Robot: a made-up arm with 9 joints. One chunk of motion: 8 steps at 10 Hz.
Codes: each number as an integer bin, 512 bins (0 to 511) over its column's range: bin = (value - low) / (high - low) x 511, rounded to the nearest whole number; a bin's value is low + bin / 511 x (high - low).
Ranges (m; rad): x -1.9..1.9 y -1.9..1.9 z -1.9..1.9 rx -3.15..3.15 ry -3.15..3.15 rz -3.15..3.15
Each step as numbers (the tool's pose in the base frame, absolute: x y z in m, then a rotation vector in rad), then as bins.
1 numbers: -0.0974 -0.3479 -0.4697 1.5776 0.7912 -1.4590
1 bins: 242 209 192 383 320 137
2 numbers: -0.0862 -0.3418 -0.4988 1.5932 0.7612 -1.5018
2 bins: 244 210 188 385 317 134
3 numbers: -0.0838 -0.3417 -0.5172 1.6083 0.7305 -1.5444
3 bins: 244 210 186 386 315 130
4 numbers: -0.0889 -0.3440 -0.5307 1.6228 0.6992 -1.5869
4 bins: 244 209 184 387 312 127
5 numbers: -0.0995 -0.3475 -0.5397 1.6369 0.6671 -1.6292
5 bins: 242 209 183 388 310 123
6 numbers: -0.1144 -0.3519 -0.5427 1.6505 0.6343 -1.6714
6 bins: 240 208 183 389 307 120
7 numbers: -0.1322 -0.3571 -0.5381 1.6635 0.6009 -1.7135
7 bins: 238 207 183 390 304 117
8 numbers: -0.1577 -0.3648 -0.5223 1.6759 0.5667 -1.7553
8 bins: 234 206 185 391 301 113
